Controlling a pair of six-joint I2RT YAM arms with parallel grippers.
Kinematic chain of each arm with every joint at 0, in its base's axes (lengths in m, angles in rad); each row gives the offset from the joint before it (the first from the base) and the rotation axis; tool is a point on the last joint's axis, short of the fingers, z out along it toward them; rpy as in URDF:
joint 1: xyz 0 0 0.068 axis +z
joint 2: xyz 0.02 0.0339 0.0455 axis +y
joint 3: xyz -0.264 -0.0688 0 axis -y
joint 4: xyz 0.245 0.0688 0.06 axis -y
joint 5: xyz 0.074 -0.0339 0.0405 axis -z
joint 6: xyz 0.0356 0 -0.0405 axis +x
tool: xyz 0 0 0 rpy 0 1.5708 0
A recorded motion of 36 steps. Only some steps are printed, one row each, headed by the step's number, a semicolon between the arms.
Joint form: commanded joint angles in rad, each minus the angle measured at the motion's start. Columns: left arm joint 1, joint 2, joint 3, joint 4, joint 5, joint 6; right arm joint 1, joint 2, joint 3, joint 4, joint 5, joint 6.
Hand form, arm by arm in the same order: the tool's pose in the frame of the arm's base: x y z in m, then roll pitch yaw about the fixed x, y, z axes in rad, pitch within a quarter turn. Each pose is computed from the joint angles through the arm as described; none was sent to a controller.
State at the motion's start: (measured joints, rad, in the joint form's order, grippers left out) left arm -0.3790 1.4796 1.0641 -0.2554 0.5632 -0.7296; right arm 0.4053 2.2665 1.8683 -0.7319 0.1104 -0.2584
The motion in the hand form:
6: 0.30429 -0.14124 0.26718 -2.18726 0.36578 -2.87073; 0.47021 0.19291 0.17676 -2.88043 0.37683 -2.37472
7: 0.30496 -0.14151 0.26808 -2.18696 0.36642 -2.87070; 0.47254 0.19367 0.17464 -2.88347 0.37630 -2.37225
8: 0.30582 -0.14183 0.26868 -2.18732 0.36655 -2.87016; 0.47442 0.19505 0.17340 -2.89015 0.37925 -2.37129
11: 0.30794 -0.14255 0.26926 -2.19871 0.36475 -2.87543; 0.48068 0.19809 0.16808 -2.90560 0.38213 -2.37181
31: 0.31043 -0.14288 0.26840 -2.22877 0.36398 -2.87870; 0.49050 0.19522 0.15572 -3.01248 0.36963 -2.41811
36: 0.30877 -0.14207 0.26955 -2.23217 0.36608 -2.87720; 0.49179 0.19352 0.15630 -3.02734 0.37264 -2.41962
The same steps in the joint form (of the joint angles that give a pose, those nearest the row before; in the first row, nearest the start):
6: 0.0001 0.0377 0.0386 -0.0168 -0.0110 0.0040; -0.0081 0.1083 0.1828 -0.0735 0.0021 -0.0865
7: 0.0001 0.0398 0.0439 -0.0196 -0.0110 0.0042; -0.0088 0.1221 0.1989 -0.0771 -0.0019 -0.0893
8: 0.0001 0.0428 0.0493 -0.0219 -0.0118 0.0040; -0.0082 0.1339 0.2150 -0.0808 -0.0093 -0.0890
11: 0.0001 0.0532 0.0655 -0.0395 -0.0156 0.0116; -0.0085 0.1740 0.2662 -0.0946 -0.0247 -0.0879
31: 0.0001 0.0670 0.0841 -0.0689 -0.0356 0.0254; -0.0265 0.2507 0.3660 -0.1655 -0.1103 -0.0621
36: 0.0001 0.0592 0.0816 -0.0751 -0.0401 0.0266; -0.0315 0.2553 0.3771 -0.1738 -0.1266 -0.0650

